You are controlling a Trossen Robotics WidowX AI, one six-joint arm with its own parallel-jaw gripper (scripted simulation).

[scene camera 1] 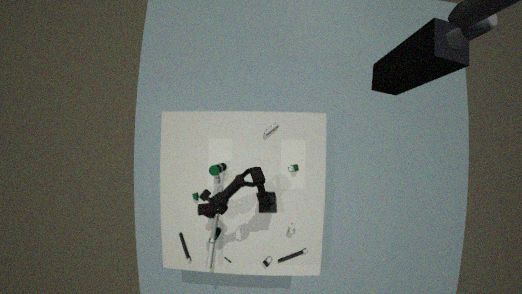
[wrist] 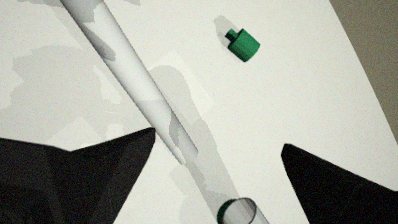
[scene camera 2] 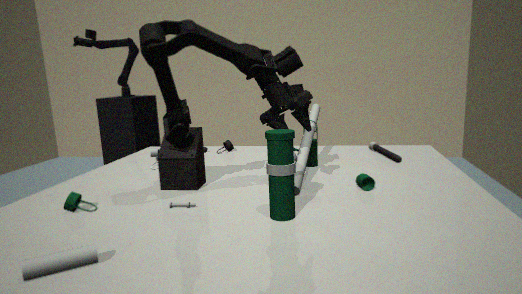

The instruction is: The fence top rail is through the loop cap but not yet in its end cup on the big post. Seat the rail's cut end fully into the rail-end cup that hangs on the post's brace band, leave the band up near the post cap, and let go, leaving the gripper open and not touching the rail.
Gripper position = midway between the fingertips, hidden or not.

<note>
The gripper (scene camera 2: 300, 134) is open, with nothing in its grasp. Further things: a top rail (scene camera 2: 304, 150) and a short grey tube (scene camera 2: 70, 259).
The gripper shows as well in the wrist view (wrist: 218, 141). The wrist view misses the short grey tube: it is out of frame.
</note>
